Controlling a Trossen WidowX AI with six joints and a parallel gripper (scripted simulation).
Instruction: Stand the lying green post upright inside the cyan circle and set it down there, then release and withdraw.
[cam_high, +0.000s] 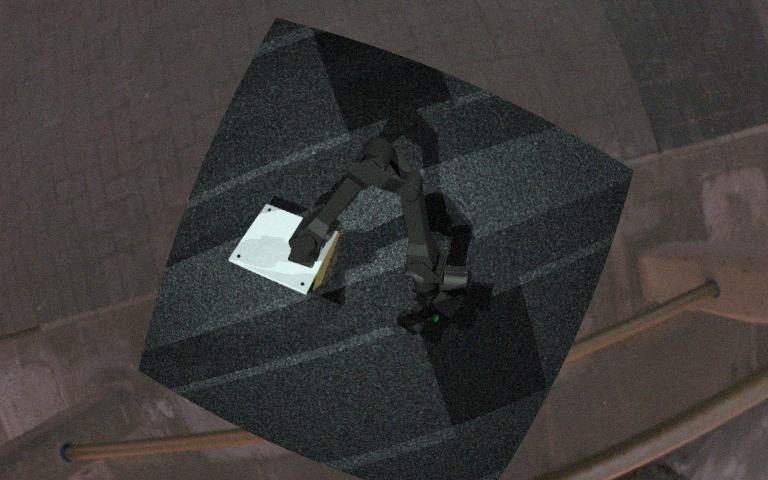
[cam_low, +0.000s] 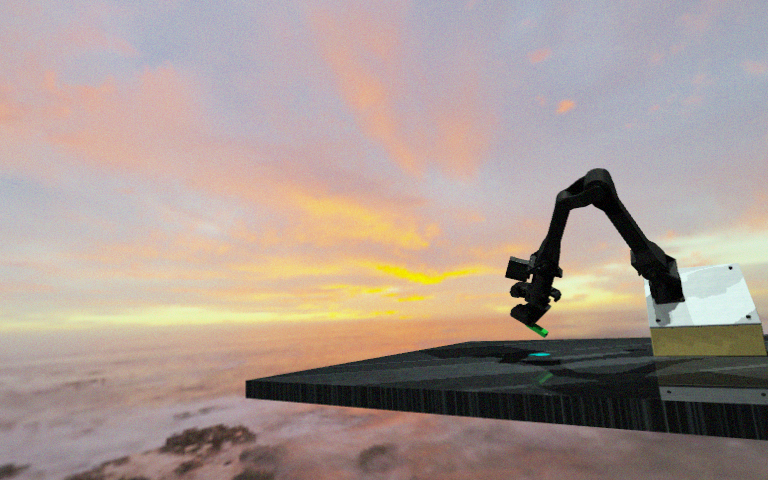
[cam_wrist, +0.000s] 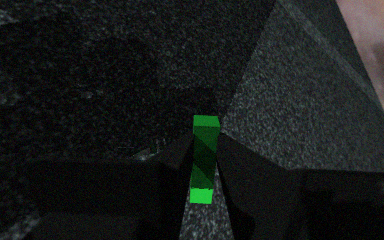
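The cyan circle is 80 mm below my gripper tip, 60 mm to the left of it and 20 mm behind it. Also, from my gripper tip: green post 20 mm behind, 10 mm below.
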